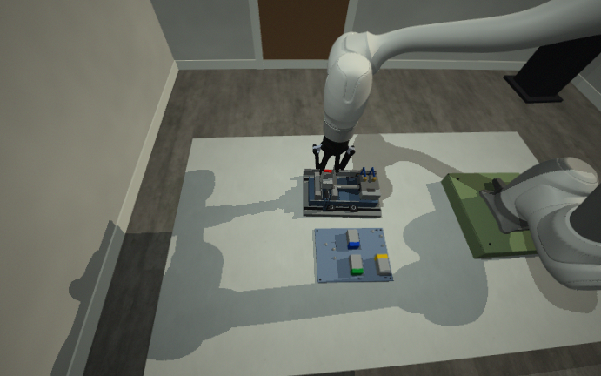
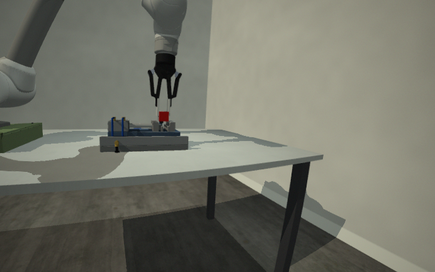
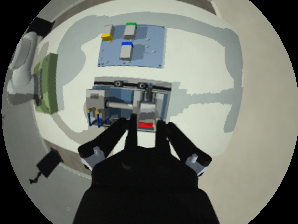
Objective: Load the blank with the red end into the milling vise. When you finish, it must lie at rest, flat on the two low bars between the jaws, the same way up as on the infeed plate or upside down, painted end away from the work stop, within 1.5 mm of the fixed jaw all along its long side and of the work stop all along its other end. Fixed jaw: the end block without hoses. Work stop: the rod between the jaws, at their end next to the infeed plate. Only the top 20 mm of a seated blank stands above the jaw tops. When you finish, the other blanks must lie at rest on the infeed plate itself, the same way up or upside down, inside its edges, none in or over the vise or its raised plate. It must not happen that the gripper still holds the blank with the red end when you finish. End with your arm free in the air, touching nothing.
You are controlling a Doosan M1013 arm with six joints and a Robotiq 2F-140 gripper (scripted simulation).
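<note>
Now: the red-ended blank 30 mm below my hand. Also, from my hand: blue-ended blank (200 mm to the left, 120 mm below, 70 mm behind); hose block (160 mm behind, 70 mm below, 30 mm to the left); vise (110 mm below, 70 mm behind, 10 mm to the left).
</note>
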